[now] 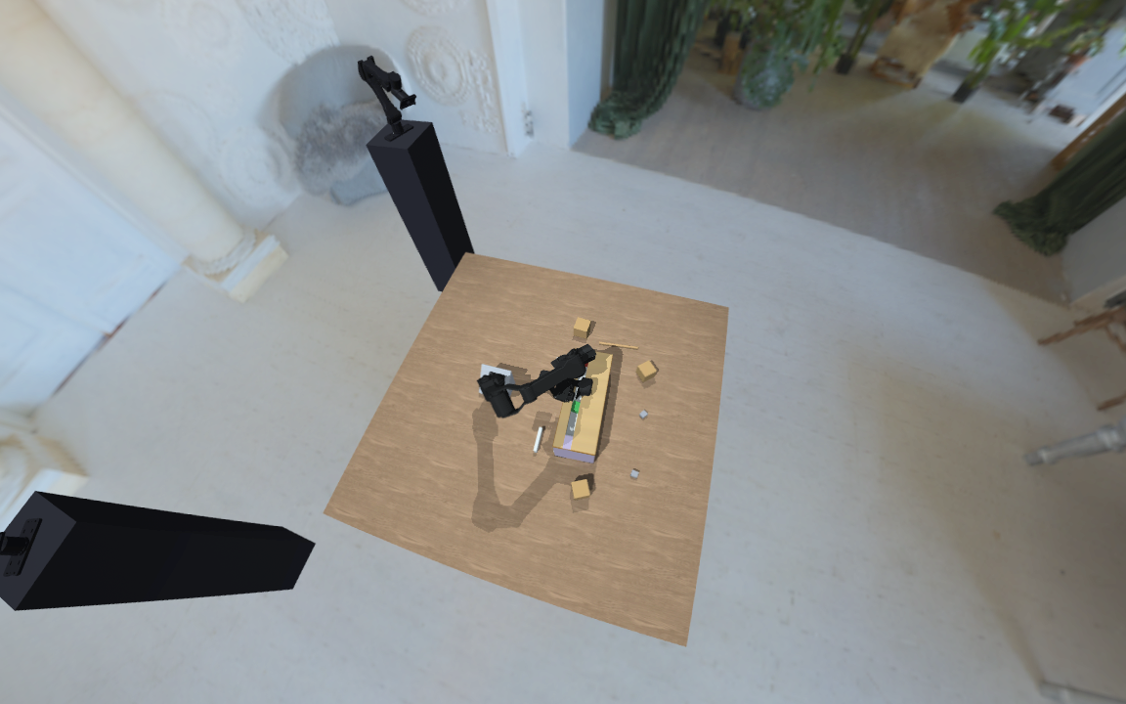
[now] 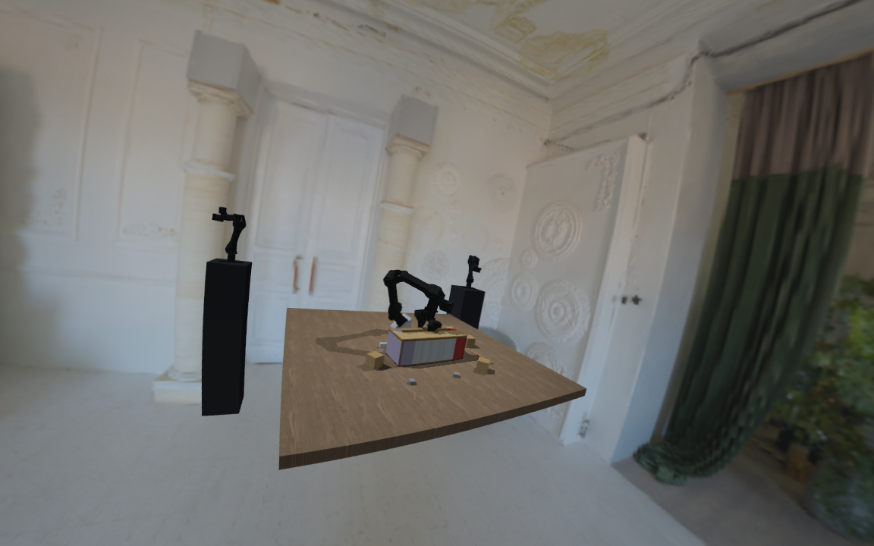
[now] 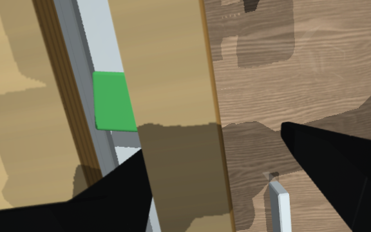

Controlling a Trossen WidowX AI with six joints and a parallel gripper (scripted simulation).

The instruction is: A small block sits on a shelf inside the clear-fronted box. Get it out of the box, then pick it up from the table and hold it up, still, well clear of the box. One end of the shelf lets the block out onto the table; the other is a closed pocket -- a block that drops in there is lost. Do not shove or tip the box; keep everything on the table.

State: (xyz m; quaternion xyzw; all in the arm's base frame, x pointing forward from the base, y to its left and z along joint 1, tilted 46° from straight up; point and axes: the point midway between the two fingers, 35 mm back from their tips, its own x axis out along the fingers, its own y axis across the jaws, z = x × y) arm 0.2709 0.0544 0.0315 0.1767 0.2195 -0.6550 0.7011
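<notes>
The tan box is 4 cm ahead of my gripper tip and 3 cm below it. From my gripper tip the other things lie so: green block (5 cm ahead, 3 cm to the right); thin stick (31 cm to the left, 14 cm ahead, 8 cm below).
</notes>
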